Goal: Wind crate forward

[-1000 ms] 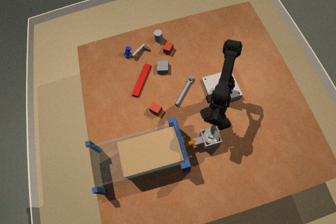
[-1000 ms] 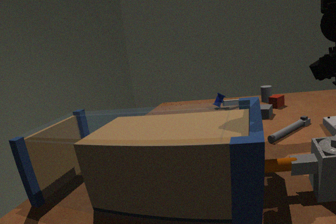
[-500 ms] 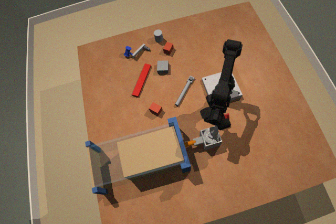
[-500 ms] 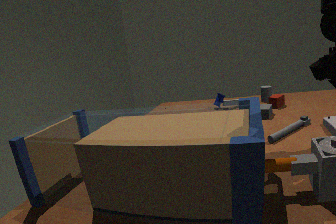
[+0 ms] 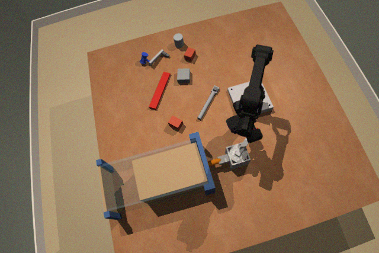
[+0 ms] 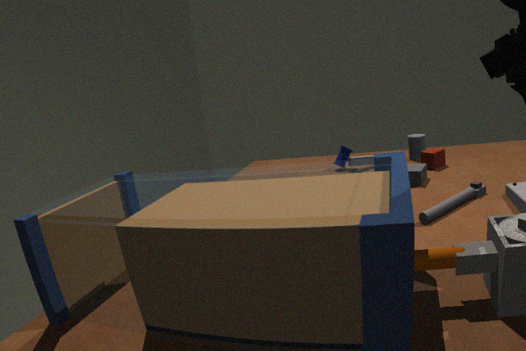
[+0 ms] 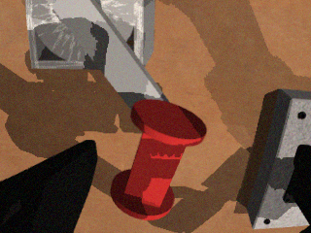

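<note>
Now: gripper tip 2 cm past the red knob, 2 cm to the right of it and 4 cm above it. The rest, counted from my gripper tip: winch handle: 1 cm ahead, 4 cm to the left, 7 cm below; then grey winch: 4 cm ahead, 7 cm to the left, 14 cm below; then blue frame: 22 cm ahead, 8 cm to the left, 7 cm below.
</note>
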